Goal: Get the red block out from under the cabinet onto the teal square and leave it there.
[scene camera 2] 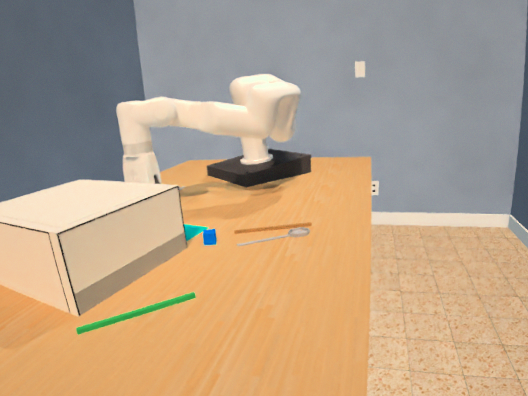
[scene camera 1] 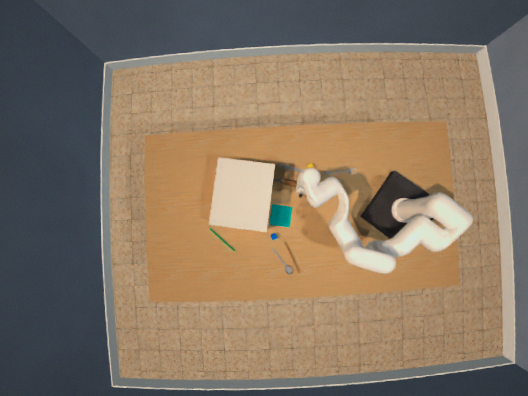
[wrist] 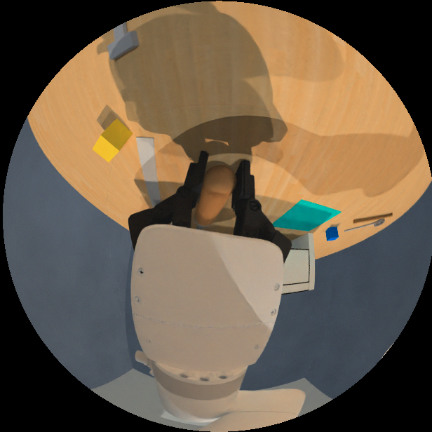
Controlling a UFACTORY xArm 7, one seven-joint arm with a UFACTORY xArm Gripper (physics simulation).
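Seen in the pictures: arm's base, link origin: [scene camera 2: 256, 160] [scene camera 1: 403, 210].
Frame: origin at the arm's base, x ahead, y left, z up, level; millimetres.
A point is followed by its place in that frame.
The red block does not show in any view. The white cabinet [scene camera 1: 242, 195] @(x 806, y -60, z 81 mm) [scene camera 2: 120, 225] @(x 848, y 88, z 52 mm) [wrist: 296, 267] stands on the table, and its underside is hidden. The teal square [scene camera 1: 281, 216] @(x 618, y 39, z -54 mm) [scene camera 2: 194, 231] @(x 605, y 72, z -54 mm) [wrist: 307, 216] lies flat beside the cabinet's robot-side edge. My gripper [scene camera 1: 300, 190] @(x 520, y -121, z -53 mm) [wrist: 222, 164] is shut on the brown handle [scene camera 1: 289, 183] @(x 581, y -130, z -23 mm) [wrist: 216, 192] of a tool, low over the table on the robot's side of the cabinet. The tool's thin shaft runs from the handle towards the cabinet; its far end is hidden. In scene camera 2 the fingertips are hidden behind the cabinet.
A yellow block [scene camera 1: 310, 165] @(x 473, y -225, z -29 mm) [wrist: 112, 140] and a light grey strip [wrist: 148, 165] lie beside the gripper. A grey tool [scene camera 1: 340, 172] @(x 311, y -195, z -49 mm) [wrist: 123, 45] lies nearby. A blue cube [scene camera 1: 274, 236] @(x 654, y 139, z -29 mm) [scene camera 2: 209, 237] @(x 668, y 147, z -38 mm), a spoon [scene camera 1: 289, 270] @(x 574, y 317, z -52 mm) [scene camera 2: 298, 232] @(x 574, y 312, z -52 mm), a brown stick [scene camera 2: 272, 228] @(x 565, y 250, z -50 mm) and a green stick [scene camera 1: 222, 239] @(x 922, y 162, z -47 mm) [scene camera 2: 136, 313] @(x 930, y 164, z -49 mm) lie around the cabinet.
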